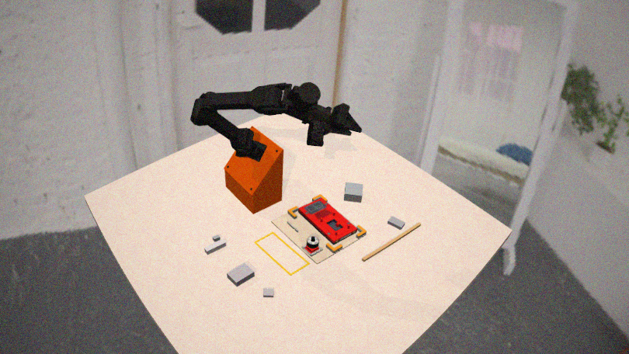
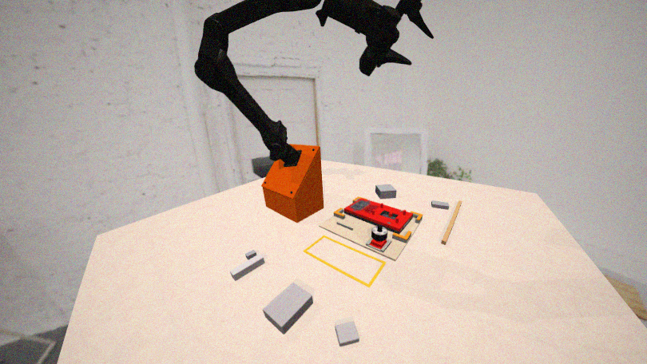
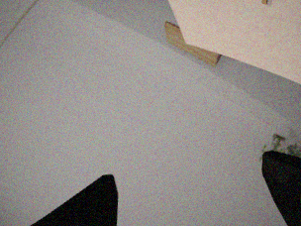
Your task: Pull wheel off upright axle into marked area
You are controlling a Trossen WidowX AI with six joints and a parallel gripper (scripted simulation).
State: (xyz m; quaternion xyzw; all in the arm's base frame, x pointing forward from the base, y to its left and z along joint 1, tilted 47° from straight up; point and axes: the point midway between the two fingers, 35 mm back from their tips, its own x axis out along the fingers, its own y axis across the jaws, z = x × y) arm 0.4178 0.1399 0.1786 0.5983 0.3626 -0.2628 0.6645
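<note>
The black wheel is 42 cm below my gripper tip, 7 cm to the right of it and 6 cm behind it. From my gripper tip the other things lie so: black axle 42 cm below, 7 cm to the right, 6 cm behind; wooden stick 45 cm below, 16 cm to the left, 13 cm ahead.
</note>
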